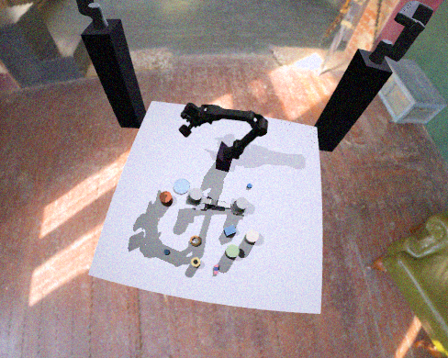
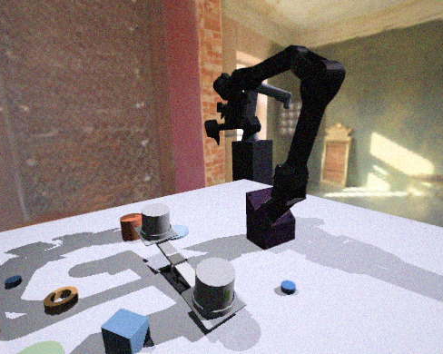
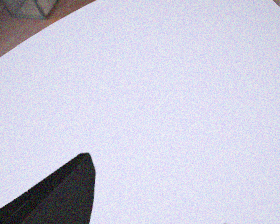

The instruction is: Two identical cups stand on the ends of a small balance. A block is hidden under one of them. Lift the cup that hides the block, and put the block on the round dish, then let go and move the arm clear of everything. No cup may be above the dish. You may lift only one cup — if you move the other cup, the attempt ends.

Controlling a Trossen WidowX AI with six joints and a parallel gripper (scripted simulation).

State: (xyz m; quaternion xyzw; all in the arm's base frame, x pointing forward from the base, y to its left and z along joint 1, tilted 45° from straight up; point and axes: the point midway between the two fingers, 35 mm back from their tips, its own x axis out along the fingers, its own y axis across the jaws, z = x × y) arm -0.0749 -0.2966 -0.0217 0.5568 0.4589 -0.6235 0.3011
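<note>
The teal block is 36 cm ahead of my gripper tip, 35 cm to the left of it and 23 cm below it. Also, from my gripper tip: pale blue round dish 27 cm below, 26 cm ahead; small balance 36 cm ahead, 23 cm below, 22 cm to the left; orange cylinder 36 cm ahead, 23 cm below, 6 cm to the right.
</note>
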